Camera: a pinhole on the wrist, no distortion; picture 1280 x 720 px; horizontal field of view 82.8 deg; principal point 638.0 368.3 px. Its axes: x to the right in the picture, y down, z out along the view. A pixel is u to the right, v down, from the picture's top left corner.
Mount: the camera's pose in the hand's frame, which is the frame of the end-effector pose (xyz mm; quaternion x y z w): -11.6 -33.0 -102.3 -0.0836 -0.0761 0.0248 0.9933
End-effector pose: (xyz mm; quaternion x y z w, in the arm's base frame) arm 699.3 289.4 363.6 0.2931 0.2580 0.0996 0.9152
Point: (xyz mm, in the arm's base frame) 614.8 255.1 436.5
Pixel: 245.1 530.4
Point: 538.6 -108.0 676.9
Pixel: 125.7 122.4
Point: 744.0 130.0 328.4
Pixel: outside the picture
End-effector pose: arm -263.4 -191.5 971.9 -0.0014 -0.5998 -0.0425 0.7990
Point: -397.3 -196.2 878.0
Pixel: 363.6 314.5
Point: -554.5 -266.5 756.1
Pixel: 155.4 121.4
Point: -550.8 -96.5 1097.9
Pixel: 836.5 436.5
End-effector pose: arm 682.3 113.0 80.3 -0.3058 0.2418 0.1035 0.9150
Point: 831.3 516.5 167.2
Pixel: 935.4 627.8
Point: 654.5 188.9 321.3
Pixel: 440.4 213.5
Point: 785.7 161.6 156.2
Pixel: 974.2 220.1
